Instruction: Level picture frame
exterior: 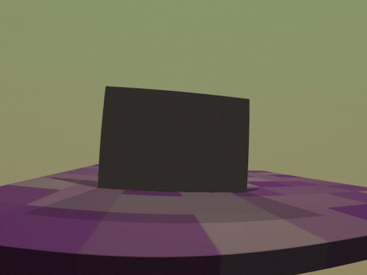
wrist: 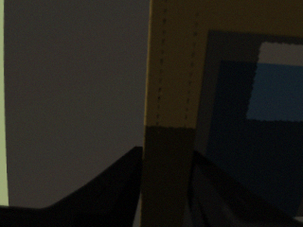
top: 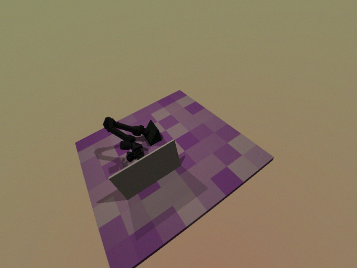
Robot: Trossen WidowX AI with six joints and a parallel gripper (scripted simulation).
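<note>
My gripper tip is 10 mm short of the picture frame and 50 mm above it. From my gripper tip the other things lie so: wall panel 20 mm ahead, 10 mm to the left, 60 mm below.
</note>
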